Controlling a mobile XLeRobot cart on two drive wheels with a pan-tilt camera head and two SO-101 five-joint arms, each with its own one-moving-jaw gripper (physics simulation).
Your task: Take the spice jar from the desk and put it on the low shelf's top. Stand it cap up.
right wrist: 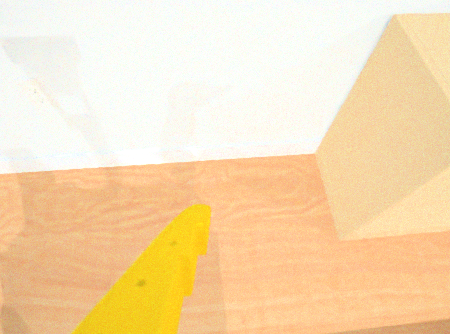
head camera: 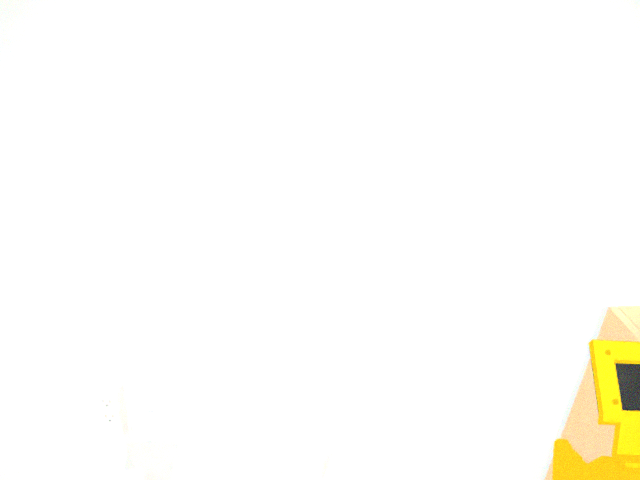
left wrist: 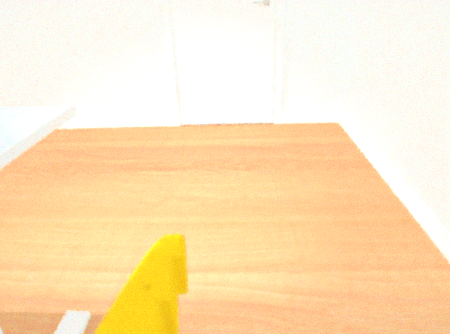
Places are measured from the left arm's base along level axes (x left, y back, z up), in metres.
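Where they show: left hand, its tool point: [left wrist: 185, 255]; right hand, its tool point: [right wrist: 209, 223] [head camera: 564, 446].
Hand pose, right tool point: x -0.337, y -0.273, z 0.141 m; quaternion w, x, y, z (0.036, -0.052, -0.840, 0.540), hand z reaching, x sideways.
Note:
After its pixels a point has its place.
The spice jar does not show clearly in any view. The low shelf [head camera: 583, 408] {x -0.766, y -0.815, z -0.387 m} [right wrist: 375, 135] {x -0.773, y -0.663, z -0.386 m} is pale wood; part of its side and top shows at the lower right in the head view and at the right in the right wrist view. The white desk [left wrist: 30, 127] {x -0.504, y 0.828, z -0.055 m} shows at the left in the left wrist view. My left gripper [left wrist: 182, 245] is open, with one notched jaw in view over the floor. My right gripper [right wrist: 207, 215] is open and empty, with one notched jaw in view, left of the shelf.
My right arm [head camera: 605, 382] {x -0.323, y -0.243, z 0.223 m} stands in front of the shelf in the head view, which is mostly washed-out white. A white door [left wrist: 225, 65] {x -0.259, y 2.912, z -0.292 m} is across the wooden floor [left wrist: 250, 200] {x -0.056, y 1.717, z -0.775 m} [right wrist: 280, 280] {x -0.551, y -0.361, z -0.775 m}. A white bar [left wrist: 73, 321] shows low in the left wrist view. Arm shadows fall on the wall [right wrist: 250, 60] {x -0.446, y -0.849, z -0.295 m}.

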